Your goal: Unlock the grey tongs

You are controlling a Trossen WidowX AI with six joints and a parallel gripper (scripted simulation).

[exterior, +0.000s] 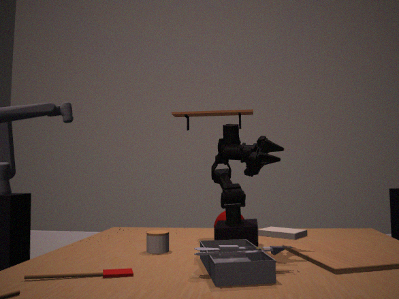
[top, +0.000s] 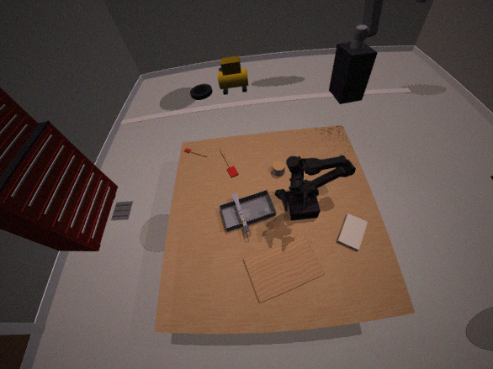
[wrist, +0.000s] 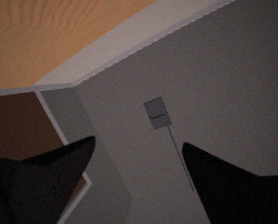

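Now: gripper tip 230 mm short of the yellow lock piece, 130 mm to the left of it and 270 mm above it. From my gripper tip the other things lie so: grey roasting tin 200 mm ahead, 200 mm to the right, 310 mm below; then white flat block 340 mm behind, 80 mm to the left, 330 mm below; then wooden board 80 mm ahead, 160 mm to the left, 330 mm below.
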